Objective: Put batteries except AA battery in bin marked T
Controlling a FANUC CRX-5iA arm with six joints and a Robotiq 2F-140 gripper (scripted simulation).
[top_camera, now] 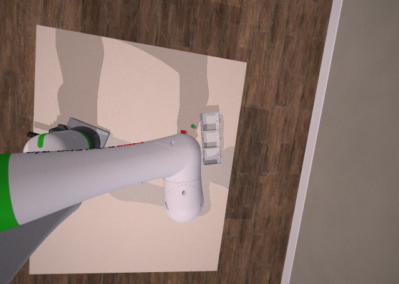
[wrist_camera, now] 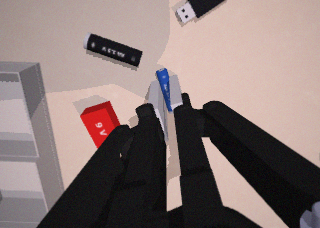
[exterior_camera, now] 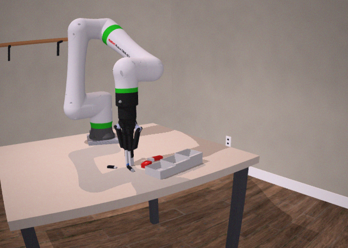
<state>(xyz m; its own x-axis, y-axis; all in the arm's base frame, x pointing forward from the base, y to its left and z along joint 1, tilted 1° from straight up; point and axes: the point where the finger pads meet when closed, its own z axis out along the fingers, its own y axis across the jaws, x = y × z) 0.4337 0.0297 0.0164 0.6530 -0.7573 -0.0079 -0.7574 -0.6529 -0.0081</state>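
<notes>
The grey bin is 16 cm to the left of my hand, 11 cm ahead of it and 1 cm below it. Also, from my hand: red block battery (7 cm to the left, 4 cm ahead, 3 cm below); blue cylindrical battery (3 cm below); green die (19 cm to the left, 3 cm below, 1 cm ahead).
</notes>
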